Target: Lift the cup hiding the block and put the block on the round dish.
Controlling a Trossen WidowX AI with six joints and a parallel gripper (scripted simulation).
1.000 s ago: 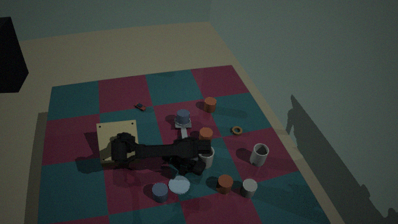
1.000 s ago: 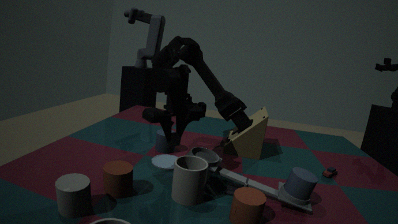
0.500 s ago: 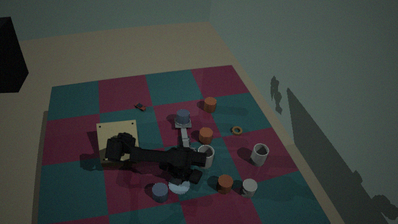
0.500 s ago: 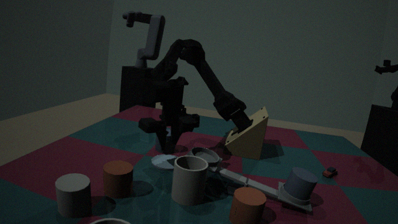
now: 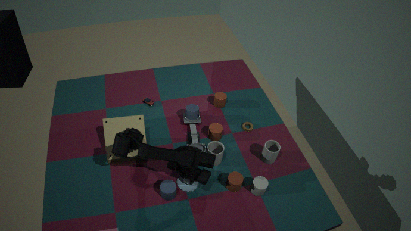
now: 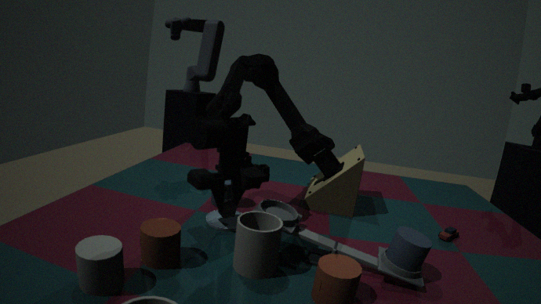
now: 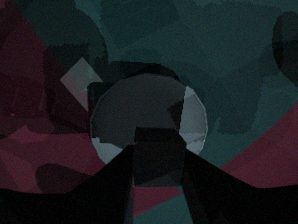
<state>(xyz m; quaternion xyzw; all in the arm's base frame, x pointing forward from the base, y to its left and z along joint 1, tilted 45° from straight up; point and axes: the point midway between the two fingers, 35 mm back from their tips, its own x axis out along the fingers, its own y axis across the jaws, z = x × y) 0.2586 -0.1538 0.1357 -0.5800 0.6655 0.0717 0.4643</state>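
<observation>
The pale round dish lies 2 cm below my gripper tip. From my gripper tip the other things lie so: white cylinder 32 cm ahead, 8 cm to the right, 1 cm above; grey block 1 cm above; blue-grey cup 9 cm behind, 7 cm to the right, 1 cm above.
</observation>
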